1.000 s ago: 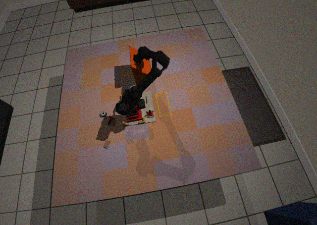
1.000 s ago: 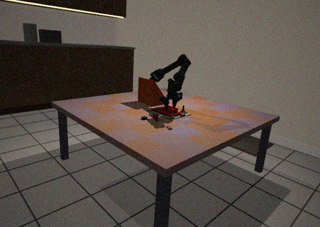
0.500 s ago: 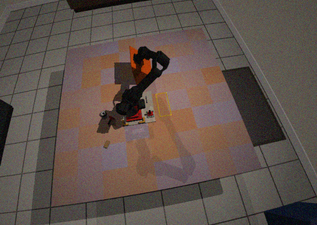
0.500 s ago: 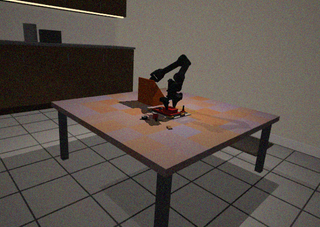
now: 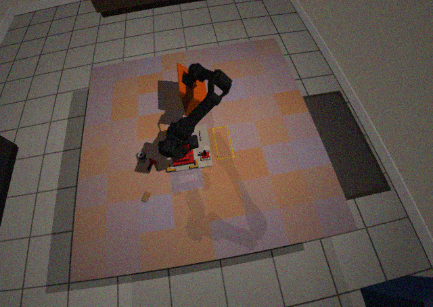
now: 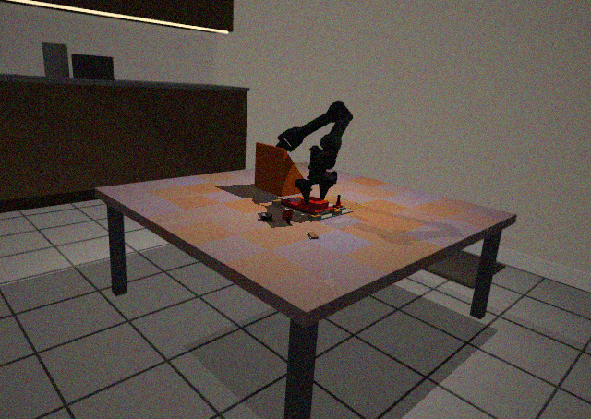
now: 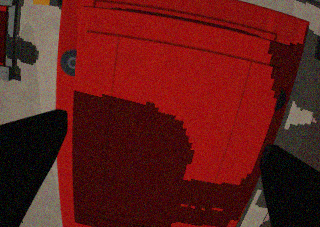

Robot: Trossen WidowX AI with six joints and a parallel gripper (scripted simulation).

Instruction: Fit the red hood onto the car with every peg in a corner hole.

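The red hood lies right at my gripper tip. From my gripper tip the other things lie so: light jig plate 40 mm behind, 30 mm below, 10 mm to the left; tan block 210 mm ahead, 170 mm to the right, 40 mm below; small wheel 220 mm to the right, 30 mm below, 10 mm behind.
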